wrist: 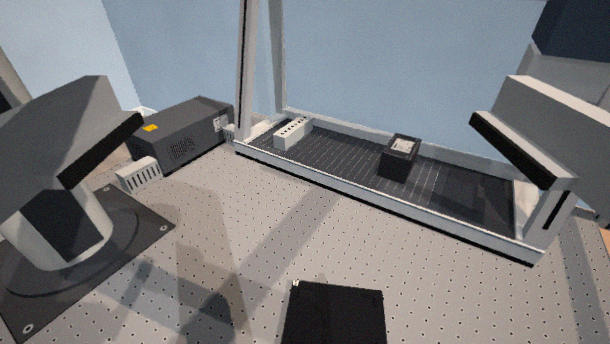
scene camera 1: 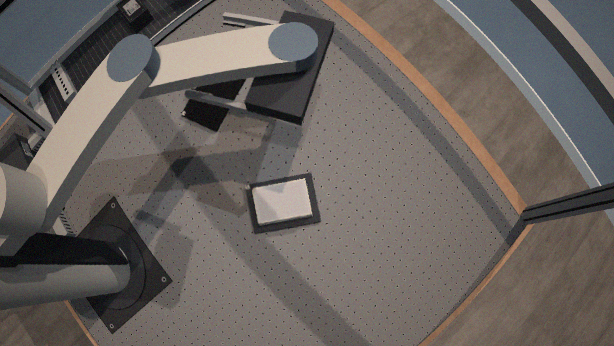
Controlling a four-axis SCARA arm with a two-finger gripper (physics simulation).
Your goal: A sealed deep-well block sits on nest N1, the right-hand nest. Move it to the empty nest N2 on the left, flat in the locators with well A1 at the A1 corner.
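Where they show: gripper, fingertip midpoint: (wrist: 306, 98); arm's base, origin of the base link: (wrist: 79, 245) (scene camera 1: 112, 267).
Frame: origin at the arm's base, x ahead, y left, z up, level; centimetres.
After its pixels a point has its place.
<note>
The sealed block (scene camera 1: 282, 201) {y -18.5, x 51.7, z 6.7 cm} is a pale, flat-topped rectangle seated on the dark nest N1 (scene camera 1: 316, 218) {y -26.3, x 55.2, z 2.5 cm} in scene camera 1. The empty nest N2 (scene camera 1: 204, 116) {y 12.3, x 50.5, z 2.5 cm} (wrist: 334, 316) {y 15.8, x 55.4, z 2.5 cm} is a black rectangle with a small white mark at one corner. In scene camera 1 a finger partly covers it; in the wrist view it is cut off by the bottom edge. My gripper (scene camera 1: 206, 56) {y 5.5, x 56.1, z 43.1 cm} (wrist: 306, 98) {y 5.5, x 56.1, z 43.1 cm} is open and empty, its fingers spread wide and high above the bench near N2, away from the block. The arm hides part of the gripper in scene camera 1.
The robot's dark base plate (scene camera 1: 150, 280) {y -10.7, x 9.1, z 1.2 cm} (wrist: 155, 220) {y 13.4, x 9.2, z 1.3 cm} stands on the perforated bench. A framed dark tray (wrist: 345, 155) {y 55.8, x 38.6, z 6.2 cm} holds a black box (scene camera 1: 131, 9) {y 56.3, x 52.5, z 13.3 cm} (wrist: 398, 160) {y 51.5, x 53.8, z 12.4 cm} and a white slotted block (wrist: 291, 135) {y 51.8, x 22.7, z 10.0 cm}. A grey unit (wrist: 185, 130) {y 35.4, x -3.5, z 11.8 cm} stands beyond the base. A dark post (scene camera 1: 570, 205) {y -69.1, x 100.4, z 28.8 cm} stands at the bench corner.
</note>
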